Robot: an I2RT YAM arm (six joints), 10 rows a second.
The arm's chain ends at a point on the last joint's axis. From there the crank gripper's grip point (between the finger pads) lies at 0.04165 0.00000 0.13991 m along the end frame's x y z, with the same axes.
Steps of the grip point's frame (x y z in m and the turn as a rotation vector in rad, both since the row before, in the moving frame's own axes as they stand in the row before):
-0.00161 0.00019 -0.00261 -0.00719 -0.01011 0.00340
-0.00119 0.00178 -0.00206 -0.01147 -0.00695 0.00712
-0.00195 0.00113 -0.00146 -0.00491 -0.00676 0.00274
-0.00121 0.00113 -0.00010 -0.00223 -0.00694 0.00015
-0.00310 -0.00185 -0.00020 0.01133 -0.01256 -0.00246
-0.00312 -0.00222 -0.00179 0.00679 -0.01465 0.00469
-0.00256 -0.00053 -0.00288 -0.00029 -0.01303 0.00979
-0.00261 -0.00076 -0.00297 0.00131 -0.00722 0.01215
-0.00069 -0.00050 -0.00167 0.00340 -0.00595 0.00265
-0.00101 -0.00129 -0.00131 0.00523 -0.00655 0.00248
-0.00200 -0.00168 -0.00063 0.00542 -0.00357 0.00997
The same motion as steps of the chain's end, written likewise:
-0.00019 -0.00096 -0.00302 -0.00719 -0.01011 0.00340
-0.00021 -0.00012 -0.00234 -0.01147 -0.00695 0.00712
-0.00100 0.00033 -0.00174 -0.00491 -0.00676 0.00274
-0.00024 0.00081 -0.00039 -0.00223 -0.00694 0.00015
-0.00134 -0.00016 -0.00070 0.01133 -0.01256 -0.00246
-0.00107 -0.00146 -0.00238 0.00679 -0.01465 0.00469
-0.00073 -0.00097 -0.00341 -0.00029 -0.01303 0.00979
-0.00160 -0.00108 -0.00327 0.00131 -0.00722 0.01215
0.00014 -0.00013 -0.00191 0.00340 -0.00595 0.00265
-0.00009 -0.00066 -0.00158 0.00523 -0.00655 0.00248
-0.00150 -0.00133 -0.00078 0.00542 -0.00357 0.00997

